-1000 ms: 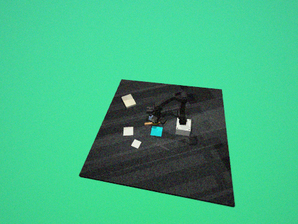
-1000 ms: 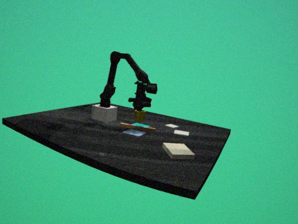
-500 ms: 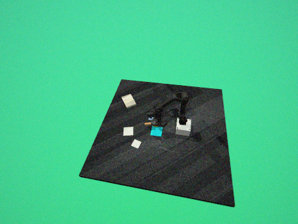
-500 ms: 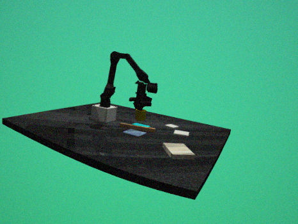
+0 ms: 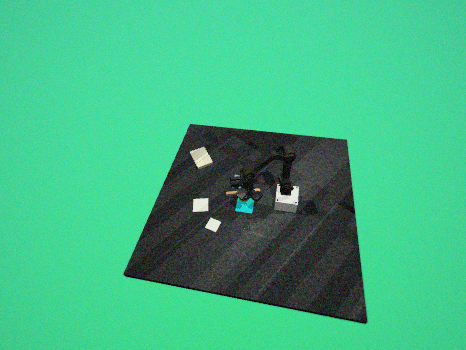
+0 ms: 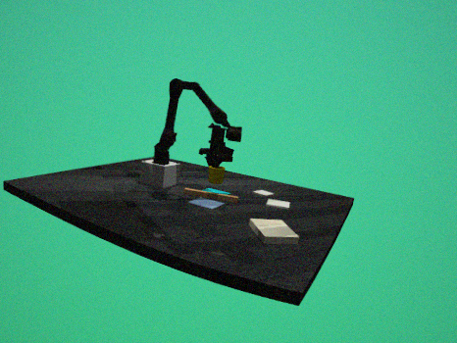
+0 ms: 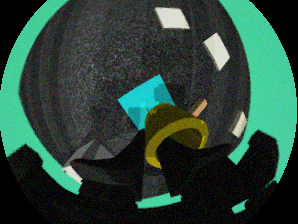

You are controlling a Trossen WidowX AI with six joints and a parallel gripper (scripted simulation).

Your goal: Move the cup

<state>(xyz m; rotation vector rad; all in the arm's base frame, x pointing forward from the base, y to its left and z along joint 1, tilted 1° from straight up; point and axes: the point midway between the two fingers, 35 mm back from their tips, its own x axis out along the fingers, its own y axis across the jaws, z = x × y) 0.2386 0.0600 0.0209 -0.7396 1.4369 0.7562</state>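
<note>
My gripper tip is now 9 cm above the teal pad and 2 cm short of it. Also, from my gripper tip: pale blue pad 19 cm to the right, 9 cm below, 6 cm ahead; then thin wooden bar 9 cm to the right, 8 cm below, 4 cm ahead; then yellow cup 2 cm to the right, 2 cm ahead.
</note>
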